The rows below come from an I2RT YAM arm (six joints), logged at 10 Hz.
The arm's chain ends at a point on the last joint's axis. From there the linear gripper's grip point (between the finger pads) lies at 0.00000 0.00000 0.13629 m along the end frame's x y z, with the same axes.
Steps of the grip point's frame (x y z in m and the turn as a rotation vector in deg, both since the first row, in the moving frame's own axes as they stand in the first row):
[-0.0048, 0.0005, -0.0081, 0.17, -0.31, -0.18]
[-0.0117, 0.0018, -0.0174, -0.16, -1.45, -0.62]
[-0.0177, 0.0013, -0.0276, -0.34, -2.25, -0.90]
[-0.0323, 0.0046, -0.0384, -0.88, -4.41, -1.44]
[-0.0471, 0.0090, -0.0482, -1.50, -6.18, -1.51]
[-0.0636, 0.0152, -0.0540, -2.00, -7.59, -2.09]
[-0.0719, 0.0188, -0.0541, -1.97, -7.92, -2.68]
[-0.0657, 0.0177, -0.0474, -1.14, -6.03, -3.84]
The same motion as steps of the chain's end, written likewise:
[-0.0041, 0.0009, -0.0081, 0.17, -0.31, -0.18]
[-0.0083, 0.0014, -0.0174, -0.16, -1.45, -0.62]
[-0.0124, 0.0004, -0.0275, -0.34, -2.25, -0.90]
[-0.0218, 0.0024, -0.0380, -0.88, -4.41, -1.44]
[-0.0325, 0.0052, -0.0474, -1.50, -6.18, -1.51]
[-0.0457, 0.0101, -0.0527, -2.00, -7.59, -2.09]
[-0.0532, 0.0137, -0.0527, -1.97, -7.92, -2.68]
[-0.0515, 0.0145, -0.0466, -1.14, -6.03, -3.84]

